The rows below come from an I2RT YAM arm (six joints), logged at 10 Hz.
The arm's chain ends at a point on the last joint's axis. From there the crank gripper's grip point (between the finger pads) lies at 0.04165 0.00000 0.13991 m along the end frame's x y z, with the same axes.
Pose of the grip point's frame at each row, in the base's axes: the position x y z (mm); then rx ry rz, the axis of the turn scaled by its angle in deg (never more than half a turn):
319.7 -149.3 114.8 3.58 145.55 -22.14
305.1 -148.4 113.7 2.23 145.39 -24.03
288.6 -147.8 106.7 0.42 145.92 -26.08
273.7 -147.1 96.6 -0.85 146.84 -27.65
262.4 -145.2 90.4 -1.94 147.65 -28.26
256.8 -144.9 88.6 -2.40 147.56 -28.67
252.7 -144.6 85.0 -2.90 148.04 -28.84
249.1 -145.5 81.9 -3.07 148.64 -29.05
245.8 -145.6 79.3 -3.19 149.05 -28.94
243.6 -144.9 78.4 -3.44 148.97 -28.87
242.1 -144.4 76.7 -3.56 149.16 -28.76
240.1 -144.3 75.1 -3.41 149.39 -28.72
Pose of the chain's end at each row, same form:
280.9 -107.6 249.2 3.58 145.55 -22.14
266.4 -103.3 247.0 2.23 145.39 -24.03
251.6 -99.1 239.3 0.42 145.92 -26.08
239.3 -95.8 228.9 -0.85 146.84 -27.65
230.0 -93.0 222.8 -1.94 147.65 -28.26
224.2 -91.9 220.7 -2.40 147.56 -28.67
221.2 -91.4 217.2 -2.90 148.04 -28.84
219.1 -92.0 214.4 -3.07 148.64 -29.05
216.7 -92.4 212.1 -3.19 149.05 -28.94
214.2 -91.8 211.2 -3.44 148.97 -28.87
213.1 -91.5 209.6 -3.56 149.16 -28.76
211.6 -91.5 208.2 -3.41 149.39 -28.72

